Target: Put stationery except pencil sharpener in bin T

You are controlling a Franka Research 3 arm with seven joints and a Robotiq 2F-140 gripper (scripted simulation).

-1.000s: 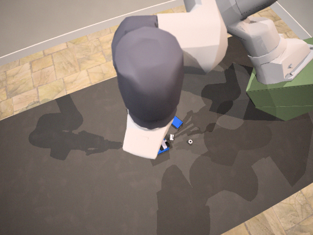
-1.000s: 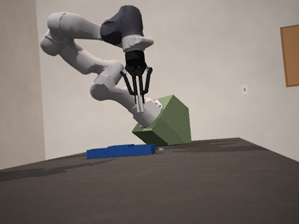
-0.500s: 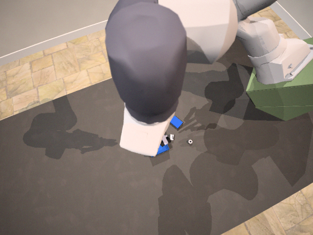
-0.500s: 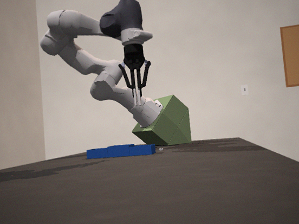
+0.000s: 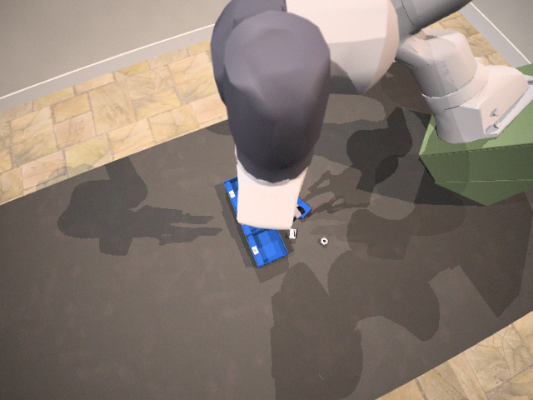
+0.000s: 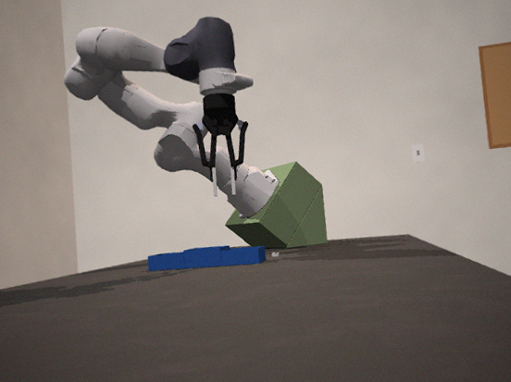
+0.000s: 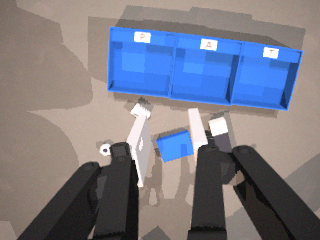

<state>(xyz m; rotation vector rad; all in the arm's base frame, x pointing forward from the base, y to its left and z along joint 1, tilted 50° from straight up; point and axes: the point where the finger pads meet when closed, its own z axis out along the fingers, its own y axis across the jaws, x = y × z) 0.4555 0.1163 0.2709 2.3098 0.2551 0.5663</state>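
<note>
Now: hand 80 mm past the black-and-white block, 70 mm to the left of it and 180 mm above it. From my hand the other things lie so: nut (90 mm behind, 110 mm to the left, 180 mm below); blue bin (20 mm ahead, 50 mm to the right, 170 mm below); flat blue block (100 mm behind, 180 mm below).
</note>
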